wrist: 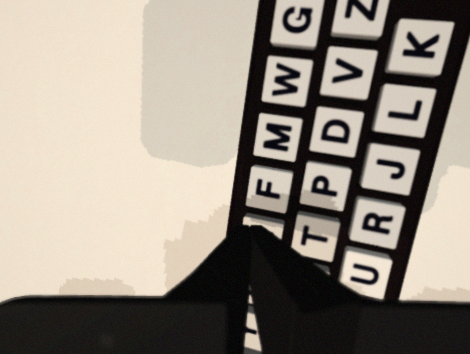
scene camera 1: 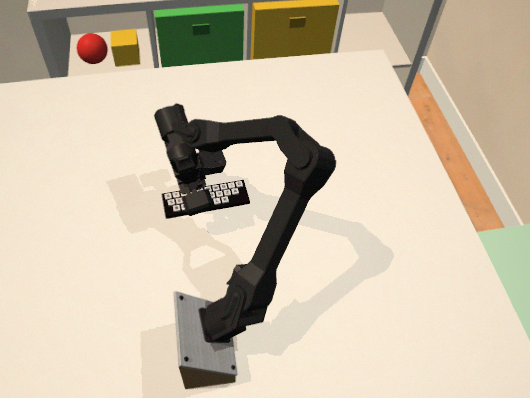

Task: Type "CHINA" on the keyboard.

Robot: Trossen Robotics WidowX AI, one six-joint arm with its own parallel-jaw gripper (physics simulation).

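Frame: origin at the arm's base, x ahead, y left, z up, level; centimetres.
Seen in the pictures: gripper, fingertip midpoint: (wrist: 248, 237) (scene camera 1: 193, 187); arm's base, origin of the base link: (scene camera 1: 213, 325).
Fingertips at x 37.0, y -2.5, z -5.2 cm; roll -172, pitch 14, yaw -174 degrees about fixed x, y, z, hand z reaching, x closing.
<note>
Offsets run from my fingertips to a thing's middle. Level surfaces: height alone.
The black keyboard {dx -2.2, dy -2.4, dz -2.0 cm} (scene camera 1: 242, 201) (wrist: 290, 75) with white keys lies on the table, crossed by the gripper in the scene view. My gripper (scene camera 1: 193, 190) (wrist: 248, 237) is shut and empty. Its fingertips are over the N key {dx -0.3, dy +0.4, dz -1.4 cm} (wrist: 265, 226), next to the F key {dx -0.3, dy -1.5, dz -1.4 cm} (wrist: 269, 189) in the outer row, and cover its letter. I cannot tell whether that key is pressed down. The T key {dx -2.2, dy +0.0, dz -1.4 cm} (wrist: 316, 237) and U key {dx -4.1, dy +1.0, dz -1.4 cm} (wrist: 365, 274) show right of the fingers, and the M key {dx -0.3, dy -3.4, dz -1.4 cm} (wrist: 278, 137) beyond F. The C, H, I and A keys cannot be read in either view.
The arm's base plate (scene camera 1: 204, 330) stands on the table {dz -2.9 cm} (scene camera 1: 400, 325) in front. A shelf unit (scene camera 1: 154, 40) behind the table holds a red ball (scene camera 1: 92, 48), a yellow block (scene camera 1: 125, 48), a green drawer (scene camera 1: 200, 42) and a yellow drawer (scene camera 1: 295, 37).
</note>
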